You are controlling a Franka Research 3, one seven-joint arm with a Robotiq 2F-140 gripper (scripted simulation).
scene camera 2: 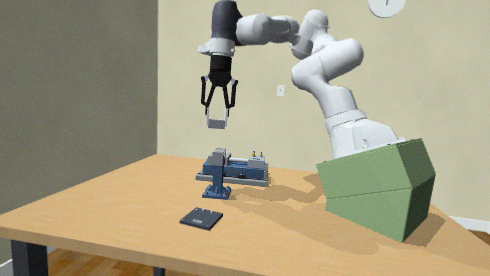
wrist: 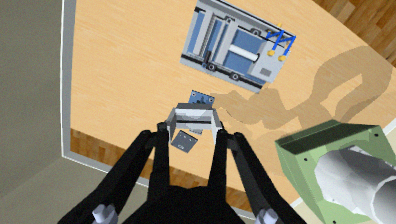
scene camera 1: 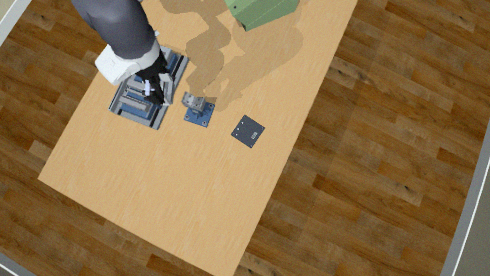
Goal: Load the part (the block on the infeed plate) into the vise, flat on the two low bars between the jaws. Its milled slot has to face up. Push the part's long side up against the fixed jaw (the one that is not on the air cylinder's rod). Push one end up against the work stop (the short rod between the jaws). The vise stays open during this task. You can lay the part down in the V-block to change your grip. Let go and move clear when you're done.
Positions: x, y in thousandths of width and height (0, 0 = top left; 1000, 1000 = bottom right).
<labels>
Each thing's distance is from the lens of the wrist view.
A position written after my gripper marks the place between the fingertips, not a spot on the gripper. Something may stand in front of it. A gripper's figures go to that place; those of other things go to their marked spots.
my gripper (wrist: 491, 511): 0.21 m
grey part (wrist: 479, 516): 0.19 m
</labels>
